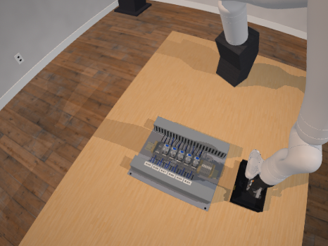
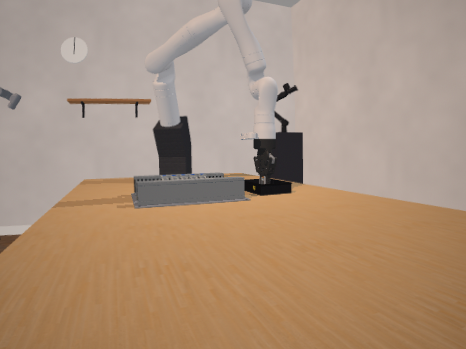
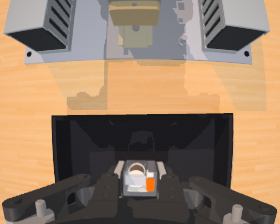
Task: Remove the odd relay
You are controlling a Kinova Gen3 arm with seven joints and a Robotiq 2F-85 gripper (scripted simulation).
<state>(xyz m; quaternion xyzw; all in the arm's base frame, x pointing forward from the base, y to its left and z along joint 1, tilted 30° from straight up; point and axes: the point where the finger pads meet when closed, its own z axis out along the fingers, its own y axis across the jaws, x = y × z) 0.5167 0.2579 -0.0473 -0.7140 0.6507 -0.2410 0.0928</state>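
The relay is 10 mm below my hand. The rest, counted from my hand: black parts tray (20 mm below).
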